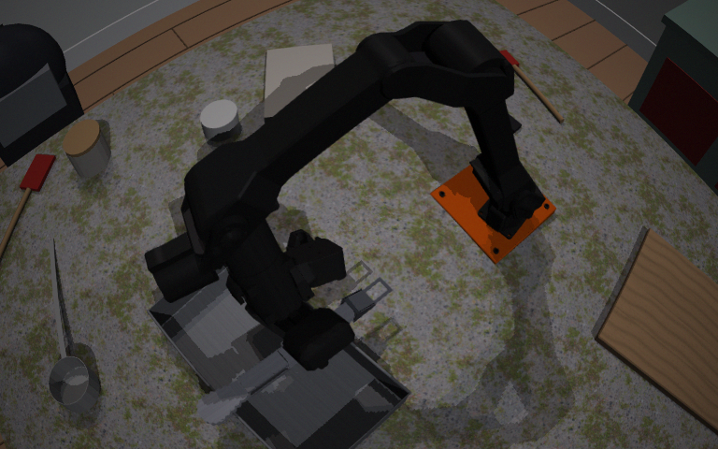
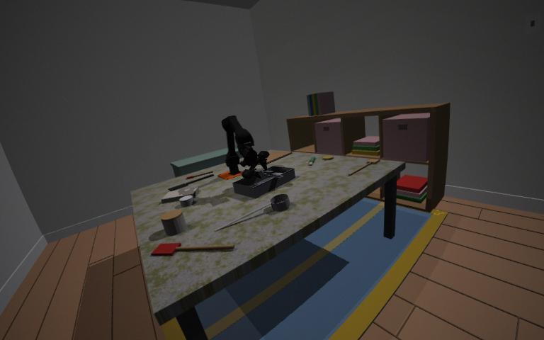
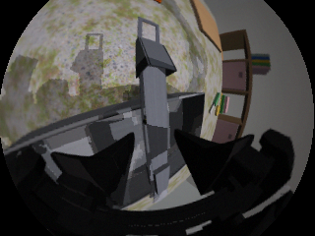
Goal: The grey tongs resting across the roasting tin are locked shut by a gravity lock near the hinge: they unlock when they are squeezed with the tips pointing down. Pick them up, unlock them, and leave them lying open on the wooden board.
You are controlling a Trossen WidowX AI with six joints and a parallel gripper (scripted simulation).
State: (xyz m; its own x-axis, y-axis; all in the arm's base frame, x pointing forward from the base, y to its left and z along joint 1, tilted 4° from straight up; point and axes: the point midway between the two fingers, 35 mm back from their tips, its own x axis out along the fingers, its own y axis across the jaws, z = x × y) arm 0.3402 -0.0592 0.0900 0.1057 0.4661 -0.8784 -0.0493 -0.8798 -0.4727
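My gripper tip is 4 cm short of the roasting tin, 3 cm to the left of it and 2 cm above it. The rest, counted from my gripper tip: lidded canister 54 cm to the right, 5 cm ahead, 1 cm below; white cylinder 39 cm to the right, 17 cm behind, 3 cm below; pale block 36 cm to the right, 32 cm behind, 3 cm below.
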